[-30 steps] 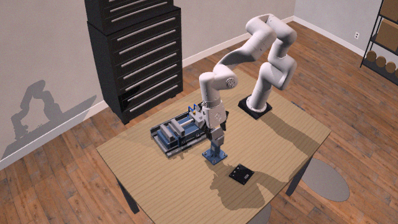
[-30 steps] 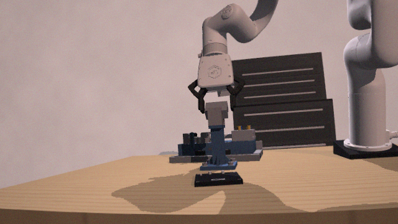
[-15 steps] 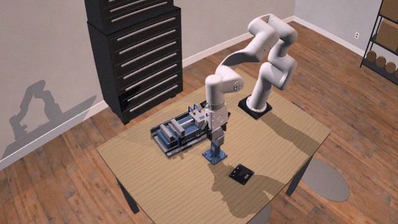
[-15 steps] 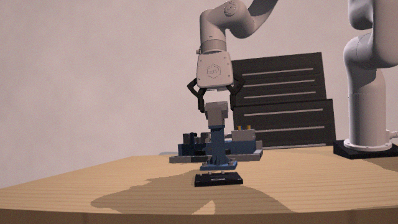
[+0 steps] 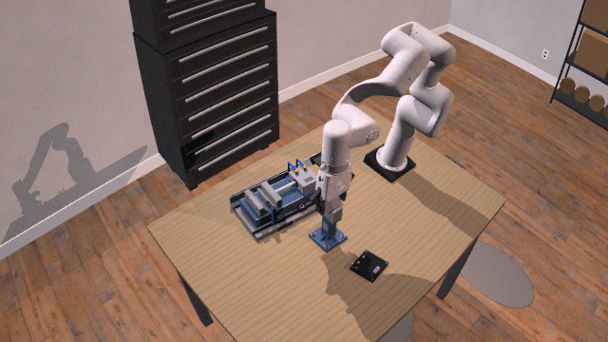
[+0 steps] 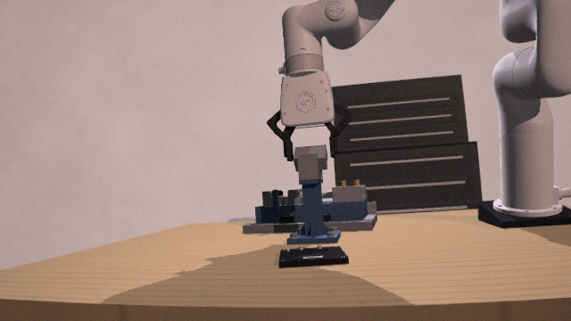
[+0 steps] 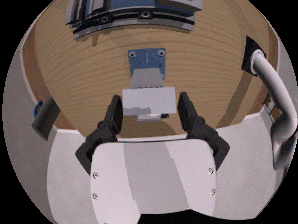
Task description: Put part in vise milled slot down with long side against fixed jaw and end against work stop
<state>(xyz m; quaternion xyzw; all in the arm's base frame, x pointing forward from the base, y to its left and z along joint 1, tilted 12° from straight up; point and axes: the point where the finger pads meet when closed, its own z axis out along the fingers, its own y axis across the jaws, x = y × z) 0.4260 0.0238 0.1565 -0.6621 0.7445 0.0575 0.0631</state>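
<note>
My gripper is now 1 cm above the part. Also, from my hand: air cylinder: 8 cm behind, 19 cm to the right, 9 cm below; then white cylinder rod: 1 cm behind, 20 cm to the right, 9 cm below.
</note>
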